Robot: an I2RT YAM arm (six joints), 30 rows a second.
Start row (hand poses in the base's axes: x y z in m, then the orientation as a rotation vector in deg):
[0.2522, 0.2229, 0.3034, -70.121, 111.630, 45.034]
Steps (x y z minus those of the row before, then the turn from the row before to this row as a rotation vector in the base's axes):
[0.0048, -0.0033, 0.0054, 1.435, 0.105, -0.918]
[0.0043, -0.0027, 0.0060, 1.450, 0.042, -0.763]
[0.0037, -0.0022, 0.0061, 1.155, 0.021, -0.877]
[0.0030, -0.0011, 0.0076, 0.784, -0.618, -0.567]
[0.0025, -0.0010, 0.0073, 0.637, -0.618, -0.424]
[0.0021, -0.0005, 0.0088, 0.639, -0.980, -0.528]
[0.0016, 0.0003, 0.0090, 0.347, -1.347, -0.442]
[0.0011, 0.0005, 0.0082, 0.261, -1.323, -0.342]
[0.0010, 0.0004, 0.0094, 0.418, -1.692, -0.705]
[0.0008, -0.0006, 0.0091, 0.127, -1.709, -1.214]
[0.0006, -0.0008, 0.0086, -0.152, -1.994, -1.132]
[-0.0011, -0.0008, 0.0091, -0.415, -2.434, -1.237]
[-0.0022, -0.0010, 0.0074, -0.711, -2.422, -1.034]
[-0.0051, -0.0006, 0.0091, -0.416, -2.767, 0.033]
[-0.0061, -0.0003, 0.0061, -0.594, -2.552, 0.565]
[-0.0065, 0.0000, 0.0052, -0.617, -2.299, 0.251]
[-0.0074, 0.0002, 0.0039, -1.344, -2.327, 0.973]
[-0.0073, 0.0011, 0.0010, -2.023, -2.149, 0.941]
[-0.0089, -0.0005, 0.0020, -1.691, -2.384, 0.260]
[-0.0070, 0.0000, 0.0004, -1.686, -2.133, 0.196]
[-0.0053, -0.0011, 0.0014, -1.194, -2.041, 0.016]
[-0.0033, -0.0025, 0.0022, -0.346, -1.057, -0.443]
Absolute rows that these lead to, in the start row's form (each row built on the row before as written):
[0.2570, 0.2196, 0.3088, -68.281, 111.255, 45.909]
[0.2613, 0.2169, 0.3148, -66.609, 110.734, 46.817]
[0.2650, 0.2147, 0.3209, -64.997, 110.414, 47.378]
[0.2680, 0.2136, 0.3285, -64.068, 109.663, 47.317]
[0.2705, 0.2126, 0.3358, -63.378, 108.941, 47.204]
[0.2726, 0.2121, 0.3446, -62.660, 107.961, 46.782]
[0.2742, 0.2124, 0.3536, -62.288, 106.816, 45.906]
[0.2753, 0.2129, 0.3618, -62.061, 105.700, 45.034]
[0.2763, 0.2133, 0.3712, -61.445, 104.331, 43.840]
[0.2771, 0.2127, 0.3803, -60.515, 103.312, 42.099]
[0.2777, 0.2119, 0.3889, -59.896, 102.154, 40.005]
[0.2766, 0.2111, 0.3980, -59.417, 100.779, 37.369]
[0.2744, 0.2101, 0.4054, -59.307, 99.451, 34.646]
[0.2693, 0.2095, 0.4145, -59.997, 97.215, 32.641]
[0.2632, 0.2092, 0.4206, -61.229, 94.999, 30.976]
[0.2567, 0.2092, 0.4258, -62.140, 93.140, 29.249]
[0.2493, 0.2094, 0.4297, -64.179, 91.196, 27.427]
[0.2420, 0.2105, 0.4307, -66.646, 89.653, 25.181]
[0.2331, 0.2100, 0.4327, -68.267, 88.092, 22.574]
[0.2261, 0.2100, 0.4331, -69.786, 86.745, 20.092]
[0.2208, 0.2089, 0.4345, -70.743, 85.383, 17.907]
[0.2175, 0.2064, 0.4367, -70.661, 84.842, 16.671]

